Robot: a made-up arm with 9 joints.
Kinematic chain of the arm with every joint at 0, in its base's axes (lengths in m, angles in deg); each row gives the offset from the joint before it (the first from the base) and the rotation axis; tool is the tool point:
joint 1: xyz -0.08 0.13 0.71 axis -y
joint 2: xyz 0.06 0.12 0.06 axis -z
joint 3: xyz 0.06 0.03 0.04 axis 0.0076 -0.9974 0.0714
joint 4: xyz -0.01 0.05 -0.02 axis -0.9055 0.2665 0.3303
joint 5: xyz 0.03 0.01 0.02 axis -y
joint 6: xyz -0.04 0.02 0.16 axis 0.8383 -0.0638 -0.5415
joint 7: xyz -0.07 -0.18 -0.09 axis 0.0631 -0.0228 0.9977
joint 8: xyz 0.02 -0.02 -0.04 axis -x
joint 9: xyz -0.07 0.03 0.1 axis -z
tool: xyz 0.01 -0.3 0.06
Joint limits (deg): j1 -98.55..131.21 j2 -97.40..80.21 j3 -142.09..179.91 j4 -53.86..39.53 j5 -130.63..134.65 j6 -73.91..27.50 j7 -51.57..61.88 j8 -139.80..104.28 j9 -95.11..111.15
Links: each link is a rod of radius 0.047 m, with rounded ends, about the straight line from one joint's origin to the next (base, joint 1, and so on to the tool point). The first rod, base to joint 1, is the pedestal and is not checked.
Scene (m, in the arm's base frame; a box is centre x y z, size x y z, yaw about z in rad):
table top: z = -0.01
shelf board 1: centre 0.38 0.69 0.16 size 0.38 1 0.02 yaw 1.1
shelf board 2: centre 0.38 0.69 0.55 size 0.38 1 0.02 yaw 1.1
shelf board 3: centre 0.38 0.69 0.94 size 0.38 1 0.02 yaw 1.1
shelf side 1: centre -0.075 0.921 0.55 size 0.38 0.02 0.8 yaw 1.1
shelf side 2: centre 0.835 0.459 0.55 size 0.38 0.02 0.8 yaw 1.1
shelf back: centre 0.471 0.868 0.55 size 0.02 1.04 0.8 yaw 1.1
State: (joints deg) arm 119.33 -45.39 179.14 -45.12 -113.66 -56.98 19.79 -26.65 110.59
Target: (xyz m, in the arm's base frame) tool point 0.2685 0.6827 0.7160
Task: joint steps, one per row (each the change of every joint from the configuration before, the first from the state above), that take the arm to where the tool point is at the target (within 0.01 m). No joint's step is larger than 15 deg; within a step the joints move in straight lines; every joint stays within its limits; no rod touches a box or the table.
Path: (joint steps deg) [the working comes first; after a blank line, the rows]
Joints at the target: 34.21 -97.40 179.91 -26.77 -5.16 -61.38 4.76 -25.76 111.15
Straight joint move there: touches shelf board 3.

1: -13.50 -11.32 -2.50 5.86 9.51 -4.23 -7.90 2.51 0.14
2: -13.50 -11.32 -2.50 5.86 9.50 -4.24 -7.90 2.51 0.14
3: -13.50 -11.32 -2.50 5.86 9.51 -4.23 -7.90 2.50 0.14
4: -13.50 -11.32 -2.50 5.86 9.50 -4.23 -7.91 2.51 0.14
5: -6.23 -1.35 2.16 -1.02 14.10 2.51 3.32 -1.83 0.00
6: -6.22 -1.34 2.15 -1.02 14.09 2.50 3.31 -1.82 0.00
7: -6.22 -1.35 2.15 -1.01 14.10 2.51 3.32 -1.83 0.00
8: -6.22 -1.34 2.16 -1.02 14.09 2.50 3.31 -1.83 0.00
9: -6.23 -1.35 2.15 -1.02 14.10 2.51 3.32 -1.83 0.00

